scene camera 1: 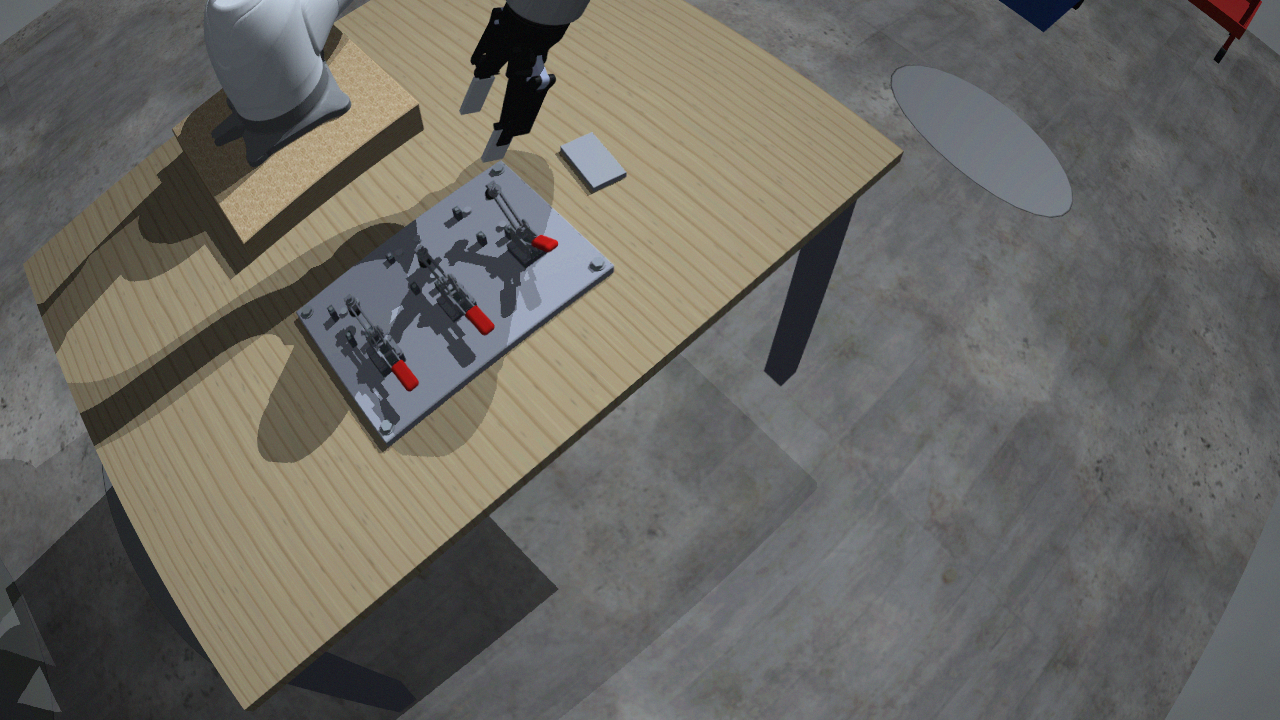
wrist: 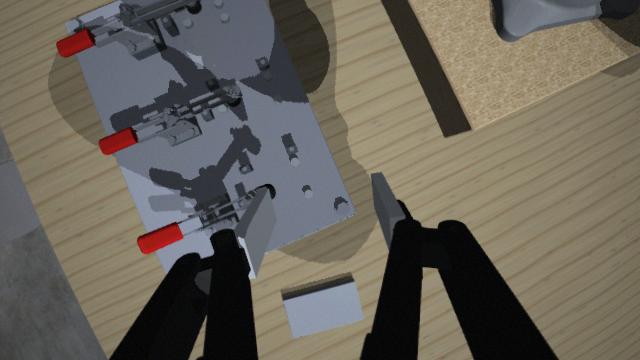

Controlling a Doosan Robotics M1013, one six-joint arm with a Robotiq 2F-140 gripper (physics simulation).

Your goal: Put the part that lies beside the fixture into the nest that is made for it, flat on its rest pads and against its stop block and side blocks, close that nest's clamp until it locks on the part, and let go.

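Places are measured from the arm's base along level axes (x ahead, y left, z up), in metres.
Pixels of known places: gripper, fingertip midpoint: (scene camera 1: 480,134) (wrist: 321,197); arm's base, origin of the base link: (scene camera 1: 286,104).
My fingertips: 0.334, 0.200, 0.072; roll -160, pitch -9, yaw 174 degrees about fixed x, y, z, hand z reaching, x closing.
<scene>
Ahead of a thing's pixels: the offset from my fingertips to its middle, as dx, dy, dz. Level surfaces: height alone.
The part, a flat grey rectangular block {+0.023, +0.143, -0.132} (scene camera 1: 593,161) (wrist: 323,309), lies on the table beside the fixture's short end. The fixture, a grey plate (scene camera 1: 546,286) (wrist: 300,215), bears small dark blocks, round pads and three toggle clamps with red handles. The end clamp's handle {+0.151, +0.003, -0.062} (scene camera 1: 545,242) (wrist: 160,238) is nearest the part; the middle handle {+0.183, -0.104, -0.088} (scene camera 1: 479,319) (wrist: 118,141) and far handle {+0.200, -0.212, -0.080} (scene camera 1: 405,375) (wrist: 75,43) are beyond. The nests look free of parts. My gripper (scene camera 1: 481,132) (wrist: 321,197) is open and empty, above the fixture's end; its left finger hides some of the end clamp in the wrist view.
The robot's base stands on a speckled tan block (scene camera 1: 335,134) (wrist: 525,70) behind the fixture. The wooden table {dz -0.137} (scene camera 1: 716,152) (wrist: 500,200) has its front edge beyond the red handles. Bolt heads stand at the plate's corners. Arm shadows cross the plate.
</scene>
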